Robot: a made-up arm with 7 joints. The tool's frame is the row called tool. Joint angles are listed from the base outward.
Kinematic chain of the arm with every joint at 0, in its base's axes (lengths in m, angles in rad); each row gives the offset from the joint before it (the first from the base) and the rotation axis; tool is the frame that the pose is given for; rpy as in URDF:
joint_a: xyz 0 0 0.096 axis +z
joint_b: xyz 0 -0.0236 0.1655 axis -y
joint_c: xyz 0 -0.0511 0.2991 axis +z
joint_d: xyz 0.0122 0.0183 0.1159 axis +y
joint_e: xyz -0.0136 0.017 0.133 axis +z
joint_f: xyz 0 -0.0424 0.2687 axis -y
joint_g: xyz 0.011 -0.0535 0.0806 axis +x
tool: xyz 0 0 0 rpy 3.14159 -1.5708 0
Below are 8 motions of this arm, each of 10 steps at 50 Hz.
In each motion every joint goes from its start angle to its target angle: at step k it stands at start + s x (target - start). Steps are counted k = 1, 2, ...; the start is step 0. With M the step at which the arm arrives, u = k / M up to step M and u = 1 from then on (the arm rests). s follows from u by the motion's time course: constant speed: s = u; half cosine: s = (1 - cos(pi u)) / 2; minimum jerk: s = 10 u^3 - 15 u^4 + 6 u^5.
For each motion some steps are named. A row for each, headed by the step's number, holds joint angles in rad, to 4 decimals.
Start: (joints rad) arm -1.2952 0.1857 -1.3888 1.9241 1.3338 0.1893 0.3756
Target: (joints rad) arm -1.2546 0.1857 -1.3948 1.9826 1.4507 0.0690 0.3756
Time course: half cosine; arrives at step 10
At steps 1, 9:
1: -1.2942 0.1857 -1.3889 1.9255 1.3367 0.1864 0.3756
9: -1.2556 0.1857 -1.3947 1.9812 1.4478 0.0719 0.3756

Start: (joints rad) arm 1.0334 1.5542 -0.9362 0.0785 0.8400 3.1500 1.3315
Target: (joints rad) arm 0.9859 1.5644 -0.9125 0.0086 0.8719 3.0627 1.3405
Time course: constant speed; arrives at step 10
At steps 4, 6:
4: 1.0144 1.5583 -0.9267 0.0505 0.8528 3.1151 1.3351
6: 1.0049 1.5603 -0.9220 0.0366 0.8591 3.0976 1.3369

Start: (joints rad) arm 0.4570 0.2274 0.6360 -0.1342 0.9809 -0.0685 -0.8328
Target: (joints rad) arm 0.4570 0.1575 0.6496 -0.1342 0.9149 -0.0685 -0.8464
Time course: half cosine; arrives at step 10
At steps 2, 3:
2: 0.4570 0.2207 0.6373 -0.1342 0.9746 -0.0685 -0.8341
3: 0.4570 0.2130 0.6388 -0.1342 0.9673 -0.0685 -0.8356

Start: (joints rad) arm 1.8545 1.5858 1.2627 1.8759 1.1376 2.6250 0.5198
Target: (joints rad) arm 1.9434 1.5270 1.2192 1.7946 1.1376 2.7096 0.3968
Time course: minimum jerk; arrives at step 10
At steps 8, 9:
8: 1.9383 1.5304 1.2217 1.7993 1.1376 2.7047 0.4039
9: 1.9426 1.5275 1.2196 1.7953 1.1376 2.7089 0.3979

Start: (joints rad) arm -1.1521 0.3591 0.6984 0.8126 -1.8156 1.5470 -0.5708
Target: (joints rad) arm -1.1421 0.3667 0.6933 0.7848 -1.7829 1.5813 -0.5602
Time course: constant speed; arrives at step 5
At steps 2, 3, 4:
2: -1.1481 0.3621 0.6964 0.8015 -1.8025 1.5607 -0.5666
3: -1.1461 0.3637 0.6953 0.7959 -1.7960 1.5676 -0.5644
4: -1.1441 0.3652 0.6943 0.7904 -1.7894 1.5744 -0.5623

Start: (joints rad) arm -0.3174 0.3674 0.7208 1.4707 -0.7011 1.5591 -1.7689
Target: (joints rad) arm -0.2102 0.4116 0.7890 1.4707 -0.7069 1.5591 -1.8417
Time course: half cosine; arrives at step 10
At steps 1, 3, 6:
1: -0.3148 0.3685 0.7225 1.4707 -0.7012 1.5591 -1.7707
3: -0.2953 0.3765 0.7349 1.4707 -0.7023 1.5591 -1.7839
6: -0.2472 0.3963 0.7654 1.4707 -0.7049 1.5591 -1.8165

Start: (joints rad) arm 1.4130 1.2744 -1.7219 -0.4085 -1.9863 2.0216 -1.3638
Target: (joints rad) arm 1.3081 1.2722 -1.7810 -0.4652 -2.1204 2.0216 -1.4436
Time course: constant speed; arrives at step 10
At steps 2, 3, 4, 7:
2: 1.3920 1.2740 -1.7337 -0.4198 -2.0131 2.0216 -1.3798
3: 1.3815 1.2737 -1.7396 -0.4255 -2.0265 2.0216 -1.3877
4: 1.3710 1.2735 -1.7455 -0.4312 -2.0399 2.0216 -1.3957
7: 1.3396 1.2729 -1.7633 -0.4482 -2.0802 2.0216 -1.4197

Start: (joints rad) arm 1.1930 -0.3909 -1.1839 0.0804 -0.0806 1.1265 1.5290
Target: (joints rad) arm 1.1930 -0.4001 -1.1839 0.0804 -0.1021 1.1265 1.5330
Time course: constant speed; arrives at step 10
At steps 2, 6, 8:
2: 1.1930 -0.3927 -1.1839 0.0804 -0.0849 1.1265 1.5298
6: 1.1930 -0.3964 -1.1839 0.0804 -0.0935 1.1265 1.5314
8: 1.1930 -0.3983 -1.1839 0.0804 -0.0978 1.1265 1.5322

